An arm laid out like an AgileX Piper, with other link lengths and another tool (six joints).
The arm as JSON. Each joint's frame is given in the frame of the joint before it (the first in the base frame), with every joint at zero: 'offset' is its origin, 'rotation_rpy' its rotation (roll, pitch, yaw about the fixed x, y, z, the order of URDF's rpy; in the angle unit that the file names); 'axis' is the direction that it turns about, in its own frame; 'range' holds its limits. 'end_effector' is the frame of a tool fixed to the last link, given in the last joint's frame.
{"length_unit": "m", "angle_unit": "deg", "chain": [
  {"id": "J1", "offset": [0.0, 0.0, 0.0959], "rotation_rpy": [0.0, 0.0, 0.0], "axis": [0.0, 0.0, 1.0], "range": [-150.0, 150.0]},
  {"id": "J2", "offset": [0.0, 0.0, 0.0], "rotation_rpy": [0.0, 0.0, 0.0], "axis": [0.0, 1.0, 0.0], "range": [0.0, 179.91]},
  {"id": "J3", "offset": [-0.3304, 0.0, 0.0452], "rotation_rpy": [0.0, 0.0, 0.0], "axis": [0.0, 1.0, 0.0], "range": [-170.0, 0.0]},
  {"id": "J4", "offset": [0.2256, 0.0, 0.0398], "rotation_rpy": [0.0, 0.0, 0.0], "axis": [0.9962, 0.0, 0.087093], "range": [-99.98, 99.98]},
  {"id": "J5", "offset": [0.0, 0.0, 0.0], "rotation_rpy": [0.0, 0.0, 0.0], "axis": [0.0, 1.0, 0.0], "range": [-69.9, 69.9]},
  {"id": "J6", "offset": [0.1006, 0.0, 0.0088], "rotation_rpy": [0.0, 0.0, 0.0], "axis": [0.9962, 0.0, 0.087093], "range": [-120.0, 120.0]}
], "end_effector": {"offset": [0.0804, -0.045, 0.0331], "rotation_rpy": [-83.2, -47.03, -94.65]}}
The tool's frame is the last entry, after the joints.
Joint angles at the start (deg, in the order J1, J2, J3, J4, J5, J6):
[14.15, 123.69, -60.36, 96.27, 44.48, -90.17]
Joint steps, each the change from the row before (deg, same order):
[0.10, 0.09, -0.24, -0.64, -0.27, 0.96]
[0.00, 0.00, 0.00, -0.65, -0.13, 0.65]
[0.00, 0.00, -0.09, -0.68, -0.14, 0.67]
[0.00, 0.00, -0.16, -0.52, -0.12, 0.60]
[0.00, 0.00, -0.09, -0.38, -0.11, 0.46]
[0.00, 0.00, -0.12, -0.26, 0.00, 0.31]
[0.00, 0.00, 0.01, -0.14, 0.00, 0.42]
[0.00, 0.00, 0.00, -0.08, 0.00, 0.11]
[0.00, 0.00, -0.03, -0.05, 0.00, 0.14]
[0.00, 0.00, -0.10, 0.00, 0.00, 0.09]
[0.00, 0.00, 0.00, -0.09, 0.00, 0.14]
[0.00, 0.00, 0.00, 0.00, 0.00, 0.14]
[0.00, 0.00, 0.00, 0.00, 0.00, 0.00]
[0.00, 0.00, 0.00, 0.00, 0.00, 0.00]
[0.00, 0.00, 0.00, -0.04, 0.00, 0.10]
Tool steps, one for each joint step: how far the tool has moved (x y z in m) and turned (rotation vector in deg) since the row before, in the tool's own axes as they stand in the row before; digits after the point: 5 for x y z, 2 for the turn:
[-0.00022, 0.00106, 0.00083, -0.42, -0.16, 0.34]
[-0.00081, 0.00147, 0.00010, -0.41, -0.24, 0.19]
[-0.00044, 0.00104, 0.00007, -0.38, -0.20, 0.12]
[0.00006, 0.00040, 0.00001, -0.25, -0.10, 0.12]
[-0.00001, 0.00051, -0.00001, -0.21, -0.06, 0.13]
[0.00006, -0.00014, 0.00003, -0.06, -0.07, 0.04]
[-0.00034, 0.00056, 0.00004, -0.07, -0.07, 0.33]
[-0.00014, 0.00017, 0.00002, -0.04, -0.04, 0.05]
[0.00002, 0.00000, 0.00000, -0.01, -0.01, 0.08]
[0.00038, -0.00048, -0.00004, 0.06, 0.05, 0.02]
[-0.00016, 0.00021, 0.00003, -0.04, -0.04, 0.08]
[-0.00004, 0.00012, 0.00000, 0.00, 0.00, 0.14]
[0.00000, 0.00000, 0.00000, 0.00, 0.00, 0.00]
[0.00000, 0.00000, 0.00000, 0.00, 0.00, 0.00]
[-0.00008, 0.00013, 0.00001, -0.02, -0.02, 0.07]

